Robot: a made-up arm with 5 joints.
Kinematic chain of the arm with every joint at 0, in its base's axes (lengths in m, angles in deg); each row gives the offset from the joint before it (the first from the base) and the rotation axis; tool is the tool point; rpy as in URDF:
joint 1: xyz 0.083 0 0.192 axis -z
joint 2: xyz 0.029 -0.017 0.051 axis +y
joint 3: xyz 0.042 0 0.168 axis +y
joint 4: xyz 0.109 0 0.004 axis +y
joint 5: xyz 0.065 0.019 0 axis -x
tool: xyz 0 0 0 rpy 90 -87.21 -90
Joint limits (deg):
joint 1: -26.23..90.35
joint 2: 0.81..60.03
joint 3: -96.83..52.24
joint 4: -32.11..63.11
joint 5: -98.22..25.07
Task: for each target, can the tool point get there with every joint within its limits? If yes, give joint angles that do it. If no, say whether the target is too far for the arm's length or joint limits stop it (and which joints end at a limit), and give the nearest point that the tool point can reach.
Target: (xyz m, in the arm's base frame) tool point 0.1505 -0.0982 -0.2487
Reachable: no: too far | nearest point 0.1799 -0.1410 0.1182 | short by 0.371 m
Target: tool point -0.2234 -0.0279 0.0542
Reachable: no: joint limits stop it (at a limit: joint 1, joint 2, joint 3) | nearest point 0.0843 -0.1130 0.1412 | short by 0.331 m
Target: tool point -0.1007 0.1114 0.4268
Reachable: no: joint limits stop it (at a limit: joint 1, joint 2, joint 3, joint 4) | nearest point 0.0981 0.0097 0.5695 | short by 0.265 m
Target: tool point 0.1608 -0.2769 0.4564
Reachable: yes | joints 74.71 31.95 -80.11 40.02 -81.08
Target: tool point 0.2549 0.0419 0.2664
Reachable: yes | joints -13.05 7.68 36.07 44.14 -25.02
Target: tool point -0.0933 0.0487 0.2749
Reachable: no: joint limits stop it (at a limit: joint 1, joint 2, joint 3, joint 4) | nearest point 0.0843 -0.1134 0.2673 | short by 0.241 m
